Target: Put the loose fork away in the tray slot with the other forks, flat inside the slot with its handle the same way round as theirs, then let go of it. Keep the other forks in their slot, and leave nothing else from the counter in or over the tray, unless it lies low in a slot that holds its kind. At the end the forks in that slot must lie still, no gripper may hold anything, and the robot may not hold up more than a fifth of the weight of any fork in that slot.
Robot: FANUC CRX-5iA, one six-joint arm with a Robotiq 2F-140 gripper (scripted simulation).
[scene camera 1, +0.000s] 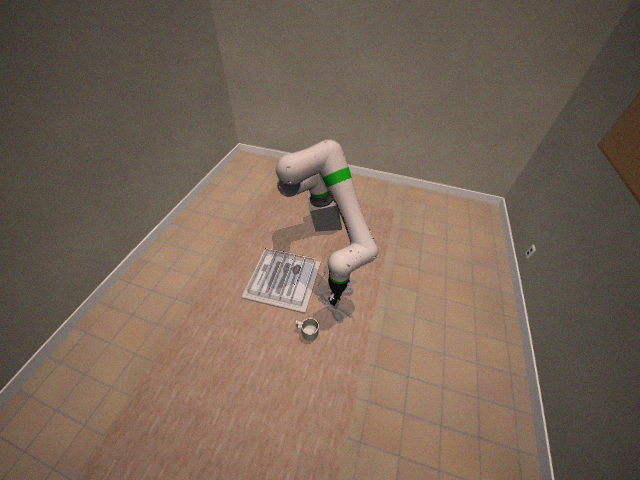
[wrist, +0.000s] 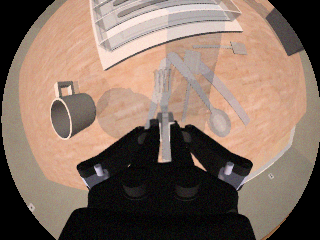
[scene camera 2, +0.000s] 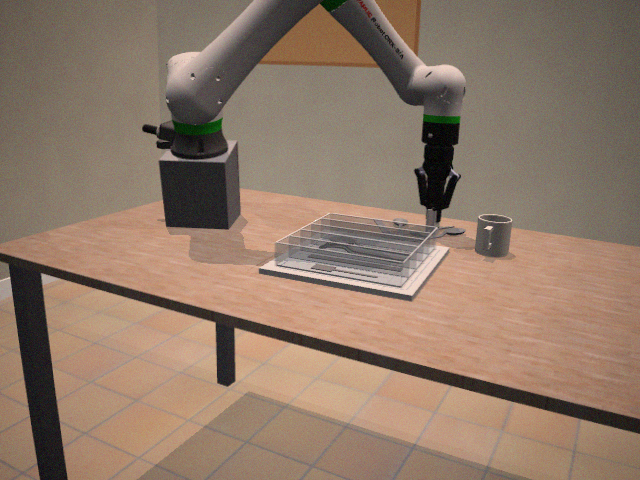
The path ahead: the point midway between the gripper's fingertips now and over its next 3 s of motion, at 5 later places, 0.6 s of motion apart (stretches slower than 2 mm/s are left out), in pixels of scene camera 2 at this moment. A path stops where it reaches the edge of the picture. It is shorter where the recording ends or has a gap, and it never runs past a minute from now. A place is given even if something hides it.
My gripper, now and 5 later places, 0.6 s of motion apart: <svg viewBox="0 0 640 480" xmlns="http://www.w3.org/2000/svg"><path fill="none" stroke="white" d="M431 233L432 226L434 204L436 183L436 180L408 189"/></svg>
